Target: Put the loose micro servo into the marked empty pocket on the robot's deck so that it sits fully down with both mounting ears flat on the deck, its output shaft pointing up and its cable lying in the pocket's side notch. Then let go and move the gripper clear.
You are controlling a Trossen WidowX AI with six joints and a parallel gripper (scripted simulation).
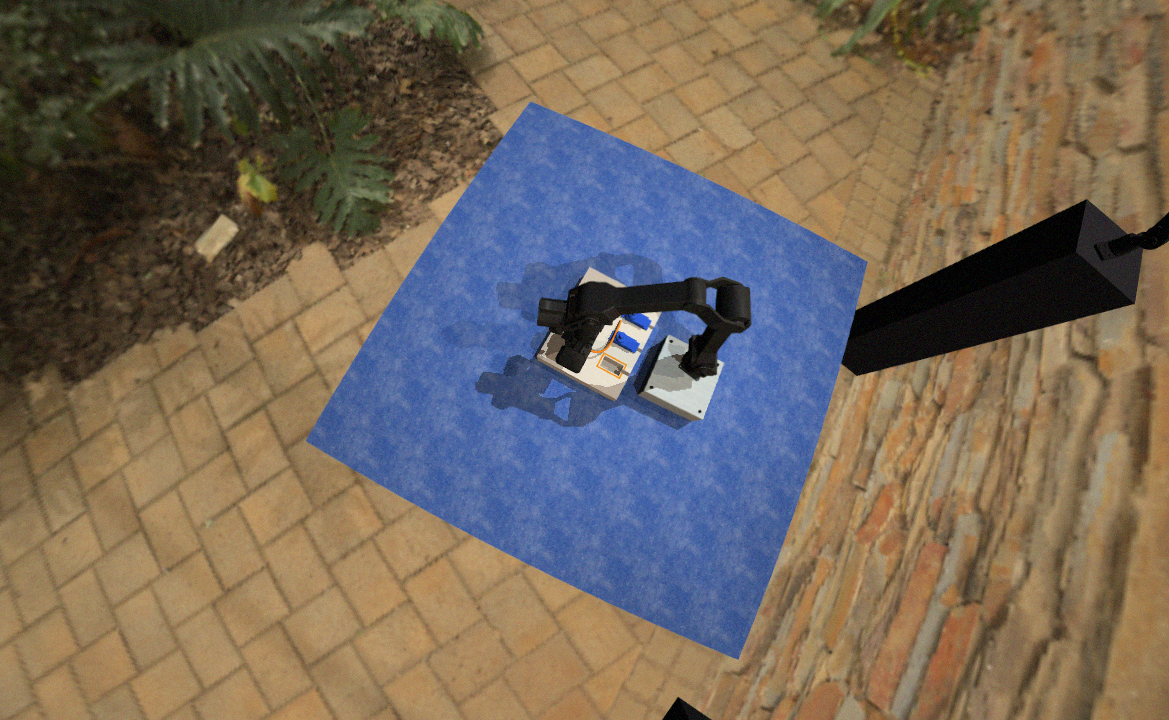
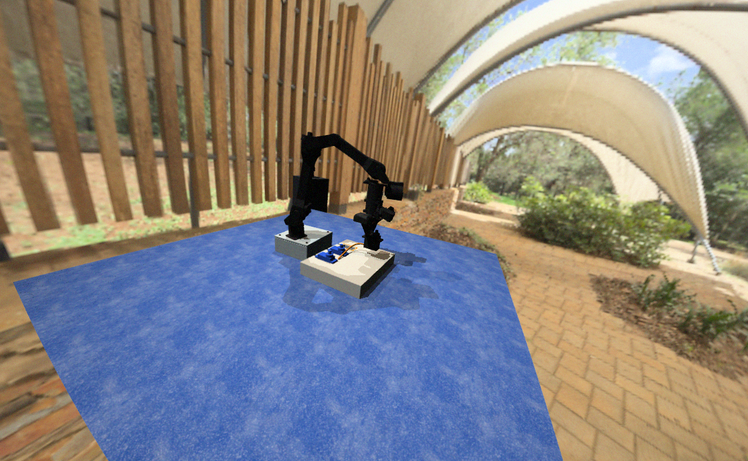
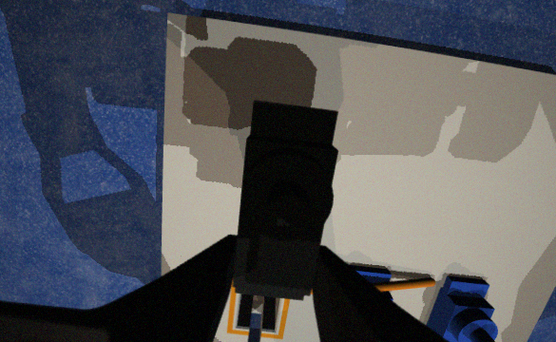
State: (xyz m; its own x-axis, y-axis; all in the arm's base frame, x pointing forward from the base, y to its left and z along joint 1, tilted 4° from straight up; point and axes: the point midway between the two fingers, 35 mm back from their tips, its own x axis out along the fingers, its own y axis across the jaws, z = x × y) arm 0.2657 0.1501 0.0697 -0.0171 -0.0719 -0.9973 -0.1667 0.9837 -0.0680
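The pale deck lies 3 cm ahead of my gripper tip, 7 cm to the right of it and 10 cm below it.
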